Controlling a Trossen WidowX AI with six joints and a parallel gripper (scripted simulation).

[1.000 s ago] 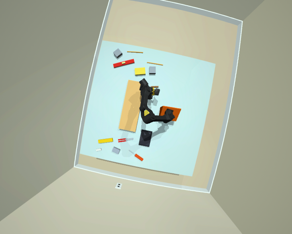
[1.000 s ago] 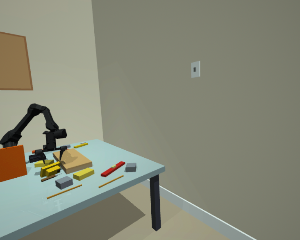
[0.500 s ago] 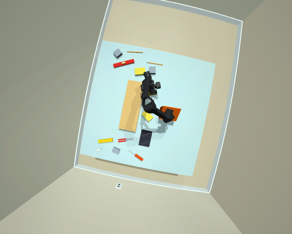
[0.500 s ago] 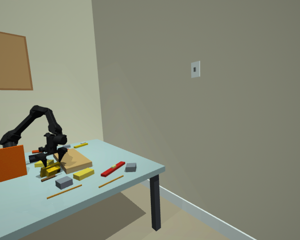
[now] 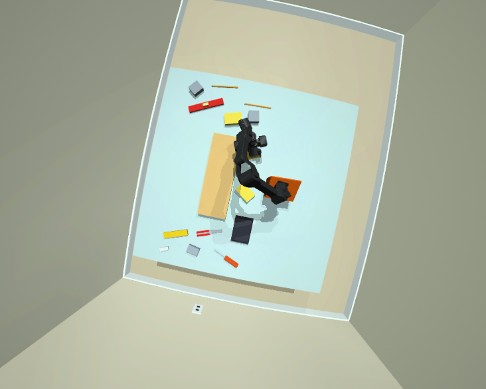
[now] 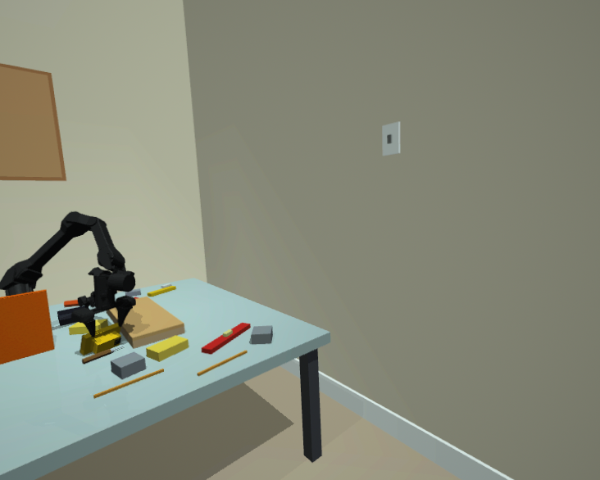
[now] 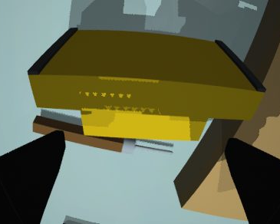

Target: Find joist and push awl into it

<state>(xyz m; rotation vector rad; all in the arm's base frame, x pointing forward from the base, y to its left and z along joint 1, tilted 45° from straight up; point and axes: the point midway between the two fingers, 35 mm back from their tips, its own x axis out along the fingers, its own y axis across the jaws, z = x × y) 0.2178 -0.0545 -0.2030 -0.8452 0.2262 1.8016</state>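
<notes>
My gripper tip is now 4 cm above the yellow stud finder, 1 cm to the right of it and 1 cm short of it. Round my gripper tip: awl 6 cm below, 4 cm to the right, 1 cm behind; red level 35 cm ahead, 20 cm to the right, 5 cm below; dark tray 51 cm to the left, 9 cm behind, 5 cm below.
</notes>
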